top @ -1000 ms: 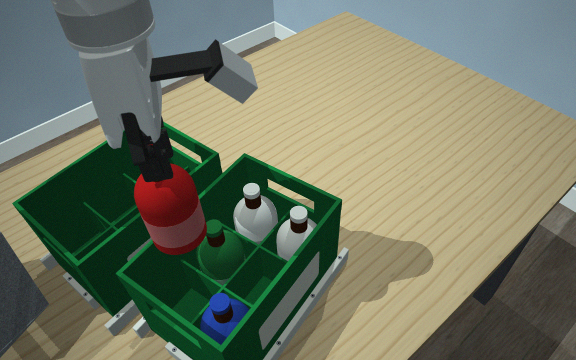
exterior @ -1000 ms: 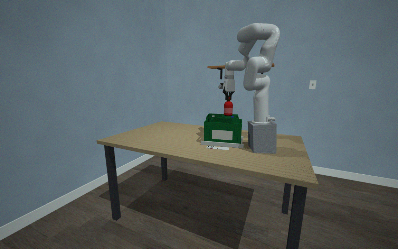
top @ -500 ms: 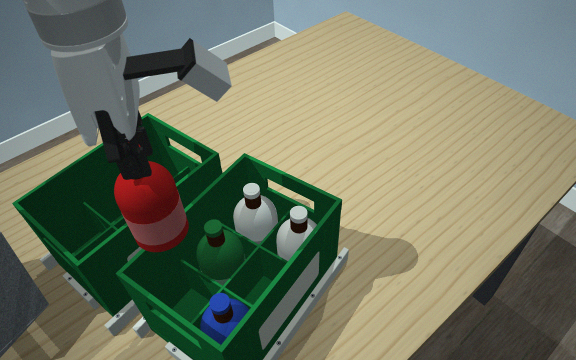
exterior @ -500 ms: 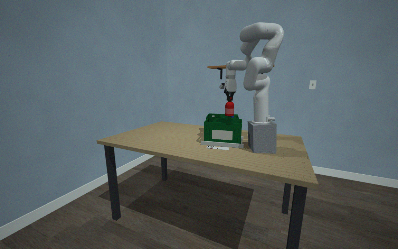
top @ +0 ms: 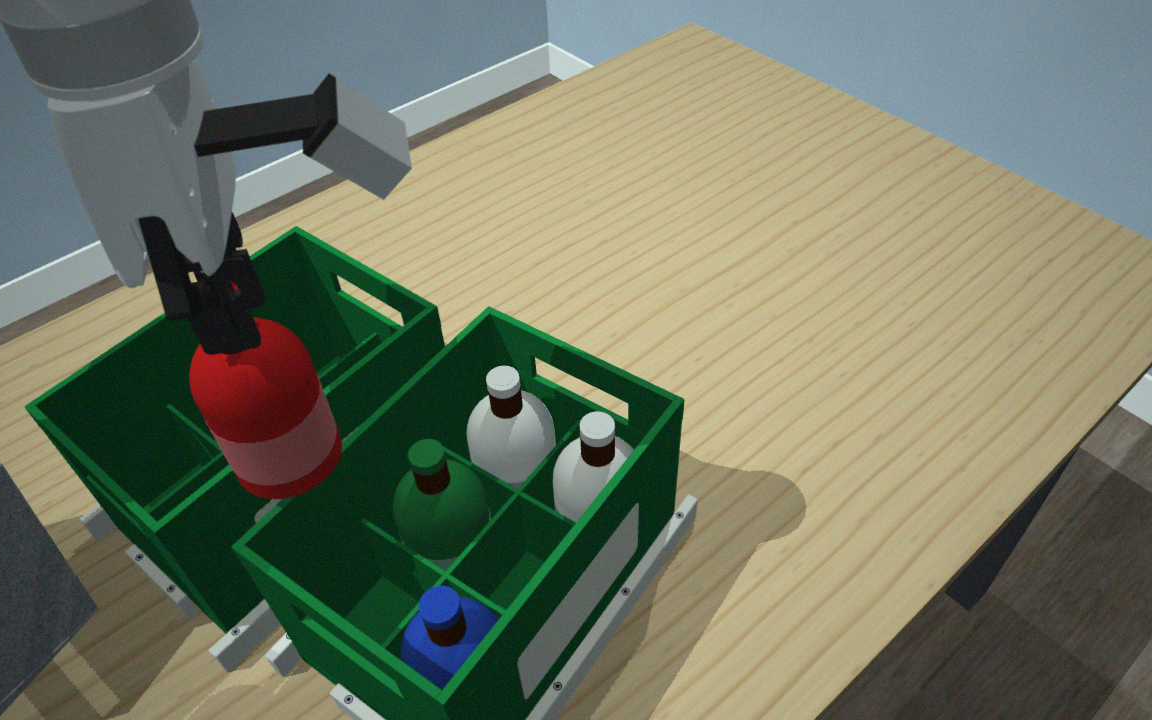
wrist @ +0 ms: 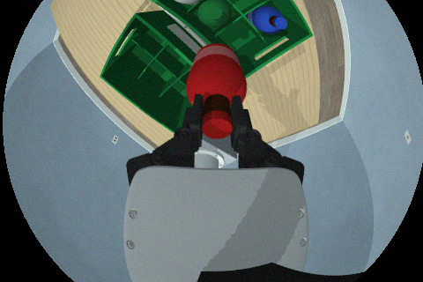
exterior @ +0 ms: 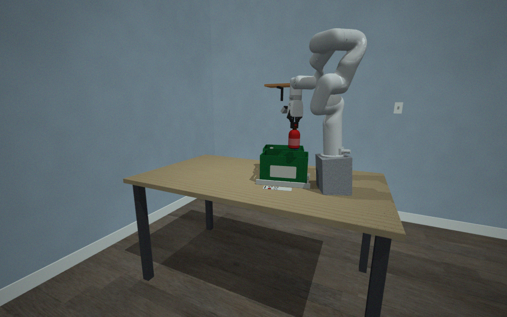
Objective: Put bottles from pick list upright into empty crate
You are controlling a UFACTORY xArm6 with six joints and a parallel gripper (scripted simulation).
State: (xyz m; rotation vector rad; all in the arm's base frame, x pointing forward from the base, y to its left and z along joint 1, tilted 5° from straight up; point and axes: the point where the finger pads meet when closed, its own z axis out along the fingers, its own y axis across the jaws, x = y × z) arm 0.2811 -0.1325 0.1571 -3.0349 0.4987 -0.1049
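Right now my hand is 7 cm above the red-label bottle. Round my hand: blue bottle (25 cm below, 14 cm to the right, 5 cm ahead); pick list (34 cm below, 28 cm to the left, 5 cm behind); green bottle (25 cm below, 8 cm ahead, 2 cm to the right).
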